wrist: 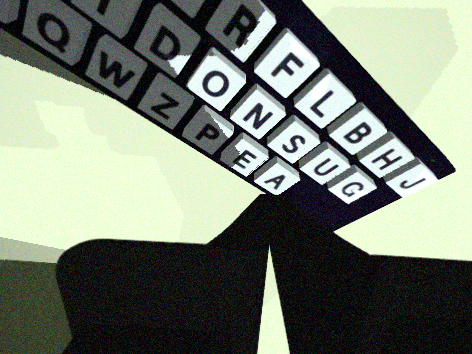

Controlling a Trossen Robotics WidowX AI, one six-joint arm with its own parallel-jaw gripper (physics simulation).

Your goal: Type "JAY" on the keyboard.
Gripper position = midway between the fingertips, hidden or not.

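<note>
My gripper (268, 204) is there for me to see, and so is a key (276, 176). I also see a key (414, 175).
</note>
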